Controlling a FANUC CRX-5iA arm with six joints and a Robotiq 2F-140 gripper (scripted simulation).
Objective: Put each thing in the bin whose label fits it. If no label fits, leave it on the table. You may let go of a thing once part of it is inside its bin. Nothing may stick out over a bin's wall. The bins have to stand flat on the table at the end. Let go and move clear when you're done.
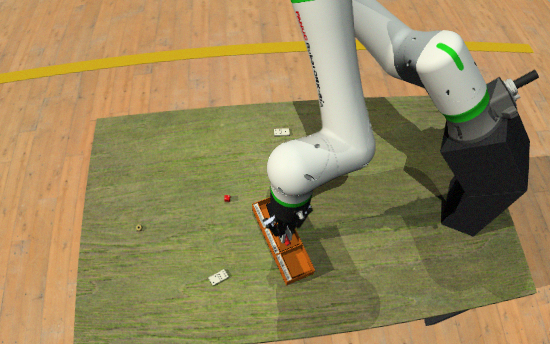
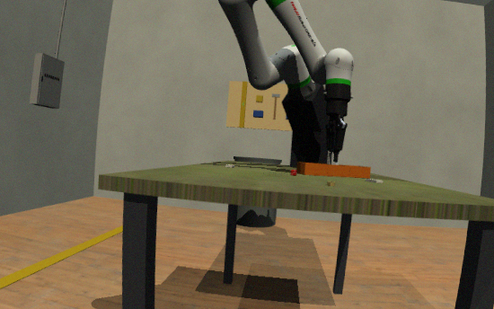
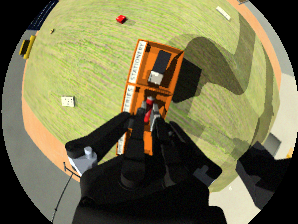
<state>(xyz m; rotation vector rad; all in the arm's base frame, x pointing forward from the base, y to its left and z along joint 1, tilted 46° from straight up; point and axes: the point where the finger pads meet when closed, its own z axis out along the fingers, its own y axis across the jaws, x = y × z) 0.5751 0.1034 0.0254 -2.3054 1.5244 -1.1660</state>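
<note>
The red cylinder is 30 mm below my hand. Also, from my hand: orange bin: 10 mm ahead, 30 mm below; black-and-white block: 20 mm ahead, 80 mm to the right, 40 mm below; small red cube: 150 mm ahead, 150 mm to the right, 40 mm below.
</note>
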